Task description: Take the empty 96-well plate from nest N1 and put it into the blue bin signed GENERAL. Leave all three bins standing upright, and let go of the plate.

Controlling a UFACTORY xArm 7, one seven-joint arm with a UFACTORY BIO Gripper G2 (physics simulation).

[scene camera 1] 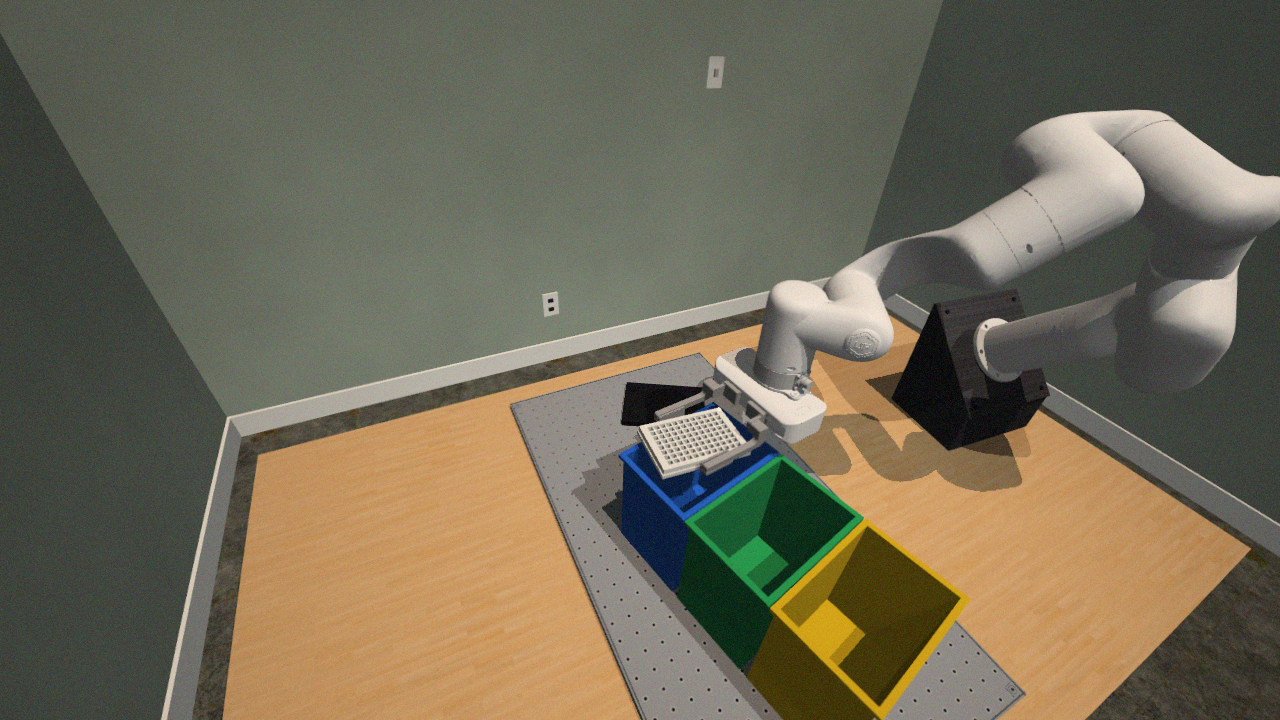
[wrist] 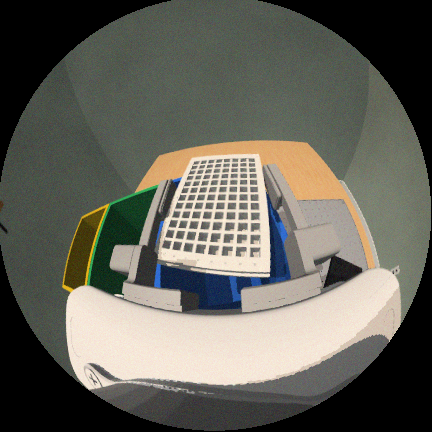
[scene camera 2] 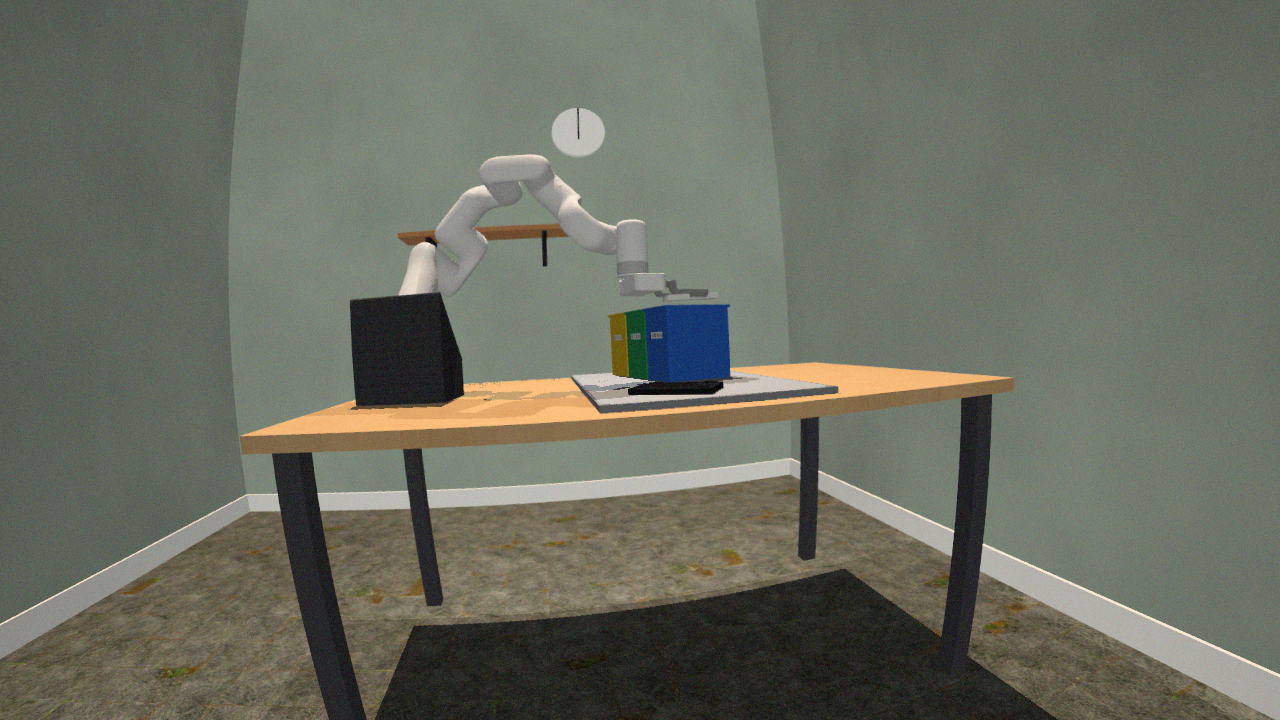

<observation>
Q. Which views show the yellow bin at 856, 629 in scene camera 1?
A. Scene camera 1, the wrist view and scene camera 2: all of them.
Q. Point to a green bin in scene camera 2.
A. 636, 321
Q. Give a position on a black nest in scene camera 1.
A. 644, 402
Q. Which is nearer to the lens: the white 96-well plate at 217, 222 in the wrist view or the green bin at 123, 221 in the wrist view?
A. The white 96-well plate.
</observation>
